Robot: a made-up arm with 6 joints. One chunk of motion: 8 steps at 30 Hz.
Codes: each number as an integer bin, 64 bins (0 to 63) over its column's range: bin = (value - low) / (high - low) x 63, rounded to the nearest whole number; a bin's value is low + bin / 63 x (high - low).
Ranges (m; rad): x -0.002..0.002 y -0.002..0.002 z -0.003..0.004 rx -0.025..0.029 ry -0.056..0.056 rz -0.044..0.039
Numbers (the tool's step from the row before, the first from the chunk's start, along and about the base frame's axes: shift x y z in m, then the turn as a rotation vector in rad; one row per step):
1: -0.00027 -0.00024 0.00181 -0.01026 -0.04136 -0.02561
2: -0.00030 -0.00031 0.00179 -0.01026 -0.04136 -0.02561
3: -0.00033 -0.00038 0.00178 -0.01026 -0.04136 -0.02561
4: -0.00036 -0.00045 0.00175 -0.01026 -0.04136 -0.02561
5: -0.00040 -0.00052 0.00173 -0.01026 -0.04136 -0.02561
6: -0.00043 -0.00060 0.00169 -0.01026 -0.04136 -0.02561
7: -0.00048 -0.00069 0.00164 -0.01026 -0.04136 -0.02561
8: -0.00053 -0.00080 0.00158 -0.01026 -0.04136 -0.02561
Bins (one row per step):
1: 27 28 43 17 8 14
2: 27 27 43 17 8 14
3: 26 26 43 17 8 14
4: 26 24 43 17 8 14
5: 25 23 43 17 8 14
6: 25 22 42 17 8 14
7: 24 21 42 17 8 14
8: 23 19 41 17 8 14

